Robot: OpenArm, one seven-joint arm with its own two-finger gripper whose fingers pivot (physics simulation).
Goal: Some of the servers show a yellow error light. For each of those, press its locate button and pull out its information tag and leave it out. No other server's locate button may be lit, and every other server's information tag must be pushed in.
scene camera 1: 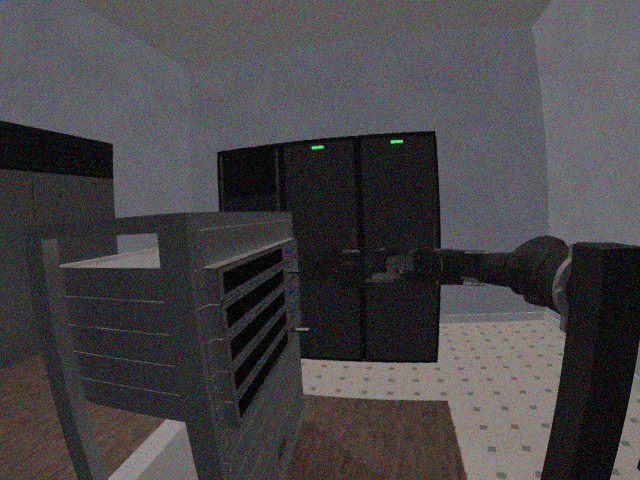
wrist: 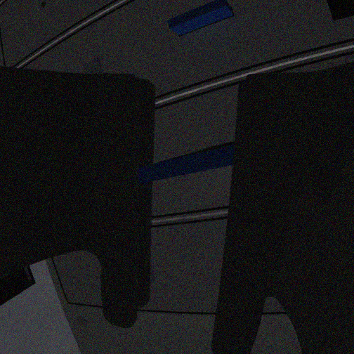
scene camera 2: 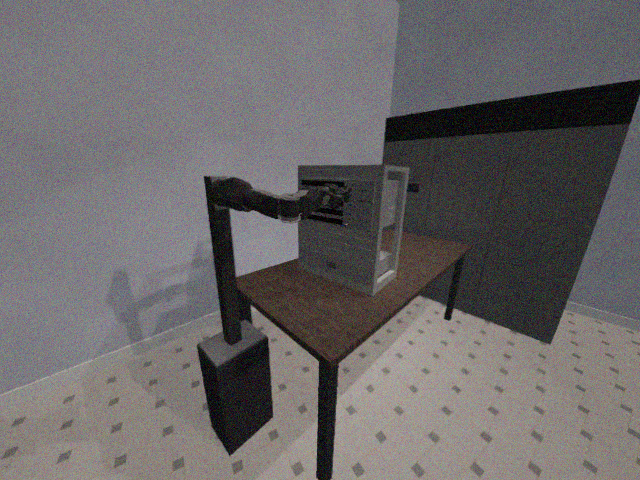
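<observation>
The servers are stacked in a grey chassis (scene camera 1: 248, 225) (scene camera 2: 336, 248) on the table. My gripper (scene camera 2: 345, 194) (wrist: 194, 212) is at their front face, near the upper servers. It is shut on a blue information tag (wrist: 192, 161), whose blue end spans the gap between the dark fingers in the wrist view. Another blue piece (wrist: 201, 17) lies on the neighbouring panel at the top of the wrist view. Lower on the stack, a tag with a pale strip (scene camera 1: 301, 329) and blue end sticks out. Yellow error lights and lit locate buttons cannot be made out. Which server each tag belongs to is unclear.
The table (scene camera 1: 382, 439) (scene camera 2: 310, 310) carries the chassis. The arm's black post (scene camera 1: 594, 361) (scene camera 2: 224, 268) stands at the table's end. Black cabinets (scene camera 1: 398, 206) with green lights stand behind. A large grey cabinet (scene camera 1: 56, 268) (scene camera 2: 506, 217) stands beyond the chassis.
</observation>
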